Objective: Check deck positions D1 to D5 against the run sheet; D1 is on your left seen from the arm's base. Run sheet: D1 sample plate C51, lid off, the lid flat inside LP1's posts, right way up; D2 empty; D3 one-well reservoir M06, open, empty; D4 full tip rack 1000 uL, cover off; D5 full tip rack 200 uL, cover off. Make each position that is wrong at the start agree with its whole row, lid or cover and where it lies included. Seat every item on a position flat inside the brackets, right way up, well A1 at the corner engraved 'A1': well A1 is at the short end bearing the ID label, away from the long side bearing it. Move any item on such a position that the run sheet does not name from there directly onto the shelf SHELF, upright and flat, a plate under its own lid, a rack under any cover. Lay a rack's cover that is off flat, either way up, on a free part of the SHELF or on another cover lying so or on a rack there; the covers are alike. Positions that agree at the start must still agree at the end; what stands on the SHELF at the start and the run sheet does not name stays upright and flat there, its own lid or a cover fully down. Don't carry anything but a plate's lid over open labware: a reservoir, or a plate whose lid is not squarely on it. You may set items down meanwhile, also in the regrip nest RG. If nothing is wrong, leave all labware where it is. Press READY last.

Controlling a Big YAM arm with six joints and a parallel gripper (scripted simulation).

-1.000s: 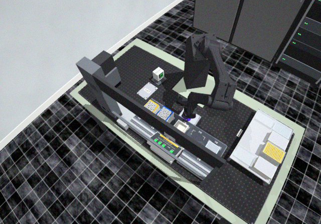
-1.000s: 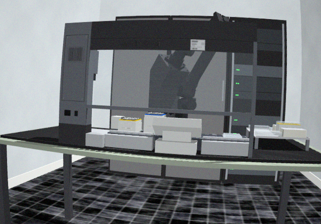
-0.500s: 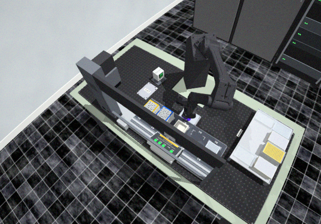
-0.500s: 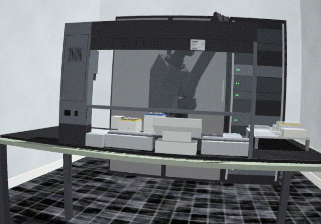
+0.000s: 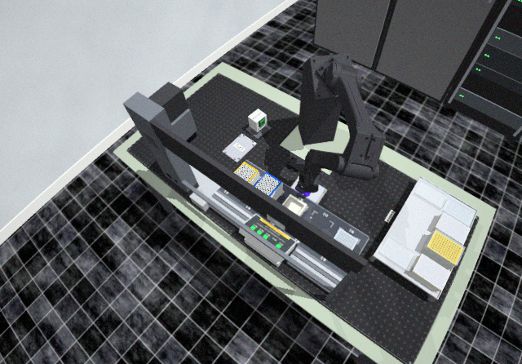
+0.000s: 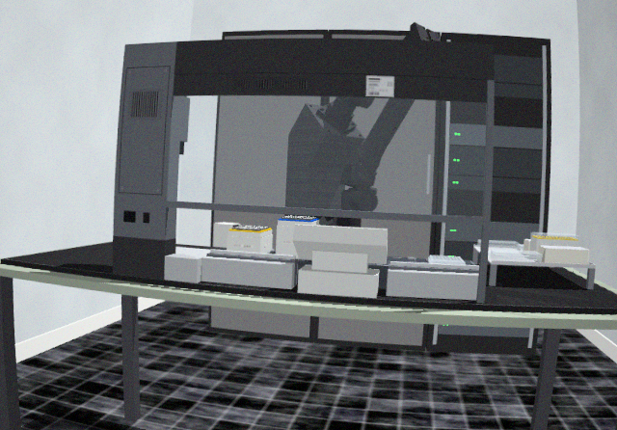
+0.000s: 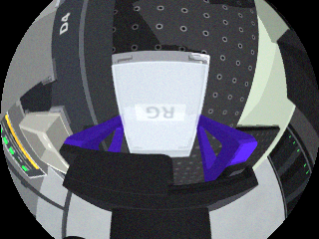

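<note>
The white reservoir is 150 mm ahead of my hand, 60 mm to the left of it and 40 mm above it. From my hand the other things lie so: blue-rimmed tip rack: 190 mm ahead, 50 mm to the right, 100 mm above; then clear plate lid: right at my hand; then yellow-rimmed tip rack: 230 mm ahead, 160 mm to the right, 70 mm above.
</note>
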